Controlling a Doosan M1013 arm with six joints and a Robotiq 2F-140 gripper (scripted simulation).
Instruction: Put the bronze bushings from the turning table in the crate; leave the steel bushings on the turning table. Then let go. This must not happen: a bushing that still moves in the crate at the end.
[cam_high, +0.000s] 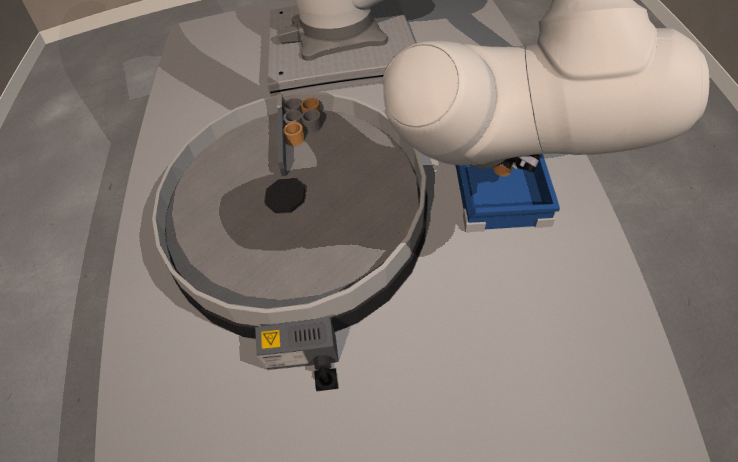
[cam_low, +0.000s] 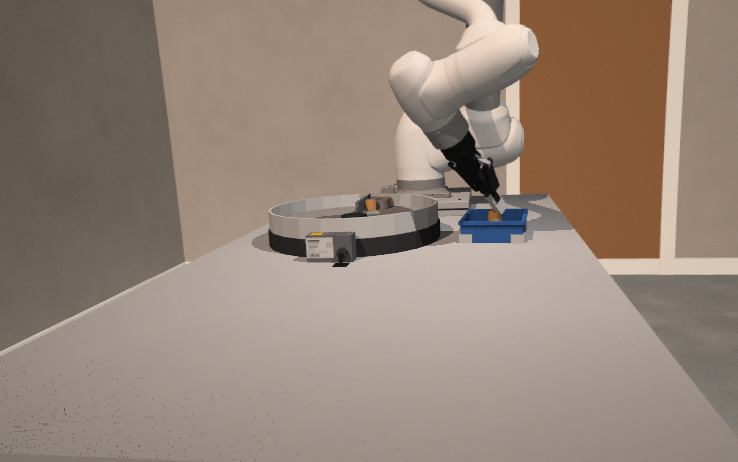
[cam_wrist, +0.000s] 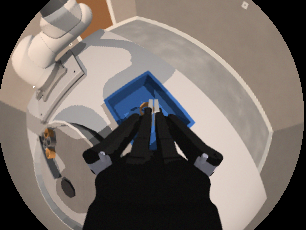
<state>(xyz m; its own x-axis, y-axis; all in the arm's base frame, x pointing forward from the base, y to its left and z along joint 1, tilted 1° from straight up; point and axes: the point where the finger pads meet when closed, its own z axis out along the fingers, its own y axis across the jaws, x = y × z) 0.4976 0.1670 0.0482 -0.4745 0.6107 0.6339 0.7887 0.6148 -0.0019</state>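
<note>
Now: hand 2 cm past the blue crate and 6 cm above it.
</note>
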